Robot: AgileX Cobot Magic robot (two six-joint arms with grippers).
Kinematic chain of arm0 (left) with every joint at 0, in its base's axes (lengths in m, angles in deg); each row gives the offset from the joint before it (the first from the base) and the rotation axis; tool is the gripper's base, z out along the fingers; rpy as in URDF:
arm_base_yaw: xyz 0 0 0.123 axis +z
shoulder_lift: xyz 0 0 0 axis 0.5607 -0.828 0
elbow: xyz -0.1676 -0.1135 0.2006 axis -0.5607 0.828 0
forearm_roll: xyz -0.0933 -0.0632 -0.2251 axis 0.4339 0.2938 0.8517
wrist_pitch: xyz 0 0 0 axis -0.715 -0.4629 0.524
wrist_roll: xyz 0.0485 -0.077 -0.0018 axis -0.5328 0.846 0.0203
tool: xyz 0 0 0 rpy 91.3 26.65 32.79
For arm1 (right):
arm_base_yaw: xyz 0 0 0.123 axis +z
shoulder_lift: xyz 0 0 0 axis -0.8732 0.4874 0
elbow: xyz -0.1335 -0.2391 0.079 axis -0.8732 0.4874 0
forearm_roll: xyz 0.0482 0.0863 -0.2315 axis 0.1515 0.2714 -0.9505
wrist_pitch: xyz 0 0 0 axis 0.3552 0.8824 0.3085
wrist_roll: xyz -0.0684 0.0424 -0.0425 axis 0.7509 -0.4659 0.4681
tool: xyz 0 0 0 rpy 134.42 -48.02 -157.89
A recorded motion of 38 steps. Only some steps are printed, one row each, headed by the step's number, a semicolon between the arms.
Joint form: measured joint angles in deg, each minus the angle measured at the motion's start. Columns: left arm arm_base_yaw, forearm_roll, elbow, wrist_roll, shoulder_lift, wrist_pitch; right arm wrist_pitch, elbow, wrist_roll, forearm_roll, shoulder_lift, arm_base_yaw.
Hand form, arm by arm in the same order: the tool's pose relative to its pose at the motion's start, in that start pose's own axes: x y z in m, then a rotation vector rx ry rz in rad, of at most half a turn. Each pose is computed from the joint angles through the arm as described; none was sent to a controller.
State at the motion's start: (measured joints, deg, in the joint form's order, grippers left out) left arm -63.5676 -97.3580 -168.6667 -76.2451 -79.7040 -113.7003; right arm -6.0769 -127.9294 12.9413 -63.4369 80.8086 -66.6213
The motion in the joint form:
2: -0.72 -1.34 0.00 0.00 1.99 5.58; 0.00 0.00 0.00 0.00 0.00 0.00
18: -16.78 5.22 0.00 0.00 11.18 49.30; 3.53 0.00 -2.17 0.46 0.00 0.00
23: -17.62 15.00 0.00 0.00 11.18 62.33; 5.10 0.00 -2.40 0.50 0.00 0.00
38: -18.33 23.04 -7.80 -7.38 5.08 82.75; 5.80 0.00 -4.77 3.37 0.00 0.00
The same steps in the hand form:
2: -0.0068 -0.0060 -0.0059 0.0068 0.0632 0.0256; 0.0000 0.0000 0.0000 0.0000 0.0000 0.0000
18: -0.0073 -0.1178 -0.0679 0.1443 0.6673 0.0394; 0.0048 0.0030 -0.0002 -0.0315 0.0534 0.0421
23: 0.0078 -0.1275 -0.0852 0.1520 0.9161 -0.0957; 0.0070 0.0041 -0.0004 -0.0431 0.0782 0.0463
38: 0.0240 -0.1451 -0.0854 0.2706 1.2450 -0.0650; 0.0062 0.0082 -0.0006 -0.0861 0.0736 0.1129

